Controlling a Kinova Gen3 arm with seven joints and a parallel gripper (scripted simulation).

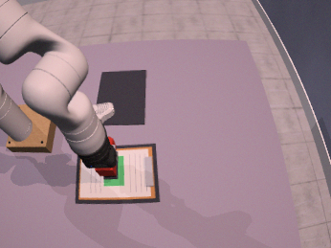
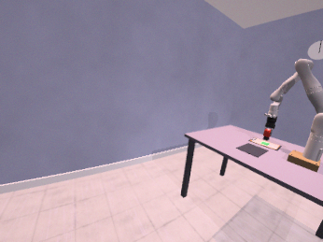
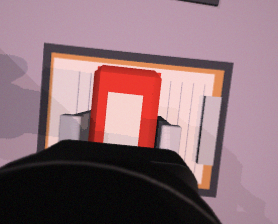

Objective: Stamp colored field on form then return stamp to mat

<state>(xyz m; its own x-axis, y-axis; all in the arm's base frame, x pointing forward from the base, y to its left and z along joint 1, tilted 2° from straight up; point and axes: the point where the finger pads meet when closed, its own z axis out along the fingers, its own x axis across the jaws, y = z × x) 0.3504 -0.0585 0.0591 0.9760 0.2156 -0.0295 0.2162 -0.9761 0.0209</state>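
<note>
The clipboard lies 110 mm below my hand and 20 mm ahead of it. Round my hand: stamp 20 mm below; mat 270 mm to the left, 110 mm below, 40 mm behind.
</note>
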